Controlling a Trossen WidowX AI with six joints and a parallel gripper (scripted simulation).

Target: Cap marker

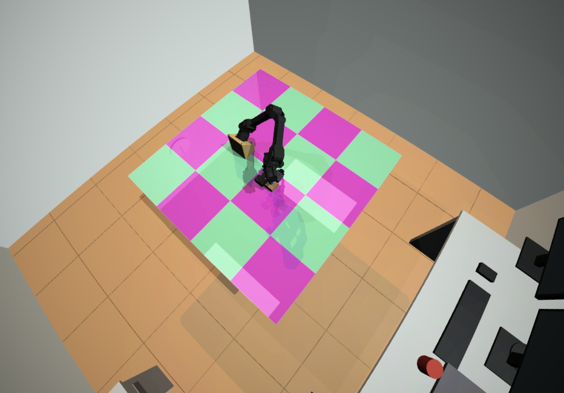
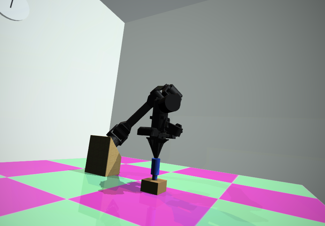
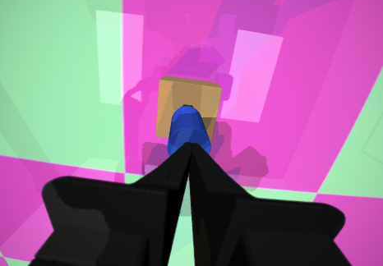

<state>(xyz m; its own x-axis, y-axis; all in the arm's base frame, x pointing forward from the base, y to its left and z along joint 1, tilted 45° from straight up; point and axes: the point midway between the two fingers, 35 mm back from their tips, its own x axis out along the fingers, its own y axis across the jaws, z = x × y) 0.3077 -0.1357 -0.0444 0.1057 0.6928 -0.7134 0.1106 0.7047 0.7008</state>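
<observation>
Right now the wooden holder block is 9 cm below my gripper tip and 1 cm to the left of it. From my gripper tip the other things lie so: blue marker cap: 3 cm below.
</observation>
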